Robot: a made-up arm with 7 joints.
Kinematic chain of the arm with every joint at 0, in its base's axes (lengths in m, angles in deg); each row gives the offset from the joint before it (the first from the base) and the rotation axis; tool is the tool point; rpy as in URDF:
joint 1: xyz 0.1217 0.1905 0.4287 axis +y
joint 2: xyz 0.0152 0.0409 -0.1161 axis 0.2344 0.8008 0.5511
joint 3: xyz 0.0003 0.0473 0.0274 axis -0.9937 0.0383 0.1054
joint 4: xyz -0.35 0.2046 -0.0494 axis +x
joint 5: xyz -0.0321 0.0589 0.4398 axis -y
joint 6: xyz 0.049 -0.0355 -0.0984 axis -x
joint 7: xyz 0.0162 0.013 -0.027 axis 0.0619 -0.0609 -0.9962
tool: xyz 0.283 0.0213 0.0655 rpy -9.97 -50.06 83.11
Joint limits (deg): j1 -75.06..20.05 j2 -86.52..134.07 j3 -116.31..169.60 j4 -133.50..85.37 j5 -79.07..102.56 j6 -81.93..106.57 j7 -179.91..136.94
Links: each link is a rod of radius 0.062 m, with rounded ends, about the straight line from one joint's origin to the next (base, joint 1, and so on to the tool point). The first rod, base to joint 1, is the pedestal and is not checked.
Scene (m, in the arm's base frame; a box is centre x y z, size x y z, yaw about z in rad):
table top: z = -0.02
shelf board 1: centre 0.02 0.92 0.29 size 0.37 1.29 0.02 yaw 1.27
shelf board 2: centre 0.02 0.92 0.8 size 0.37 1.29 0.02 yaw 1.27
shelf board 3: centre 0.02 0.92 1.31 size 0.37 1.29 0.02 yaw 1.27
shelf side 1: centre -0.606 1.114 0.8 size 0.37 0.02 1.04 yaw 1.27
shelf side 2: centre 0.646 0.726 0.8 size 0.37 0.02 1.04 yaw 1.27
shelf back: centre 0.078 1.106 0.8 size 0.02 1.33 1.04 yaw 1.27
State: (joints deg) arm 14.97 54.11 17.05 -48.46 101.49 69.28 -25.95
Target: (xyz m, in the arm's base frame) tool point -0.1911 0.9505 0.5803
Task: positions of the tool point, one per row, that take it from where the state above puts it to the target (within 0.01 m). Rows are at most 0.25 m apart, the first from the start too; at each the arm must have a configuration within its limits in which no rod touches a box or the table.
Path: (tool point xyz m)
1: -0.1604 0.8730 1.0056
2: -0.2007 0.7614 1.0086
3: -0.2203 0.6159 1.0161
4: -0.2918 0.6573 0.7868
5: -0.2876 0.6396 0.5803
6: -0.2507 0.8118 0.5650
7: -0.1911 0.9505 0.5803

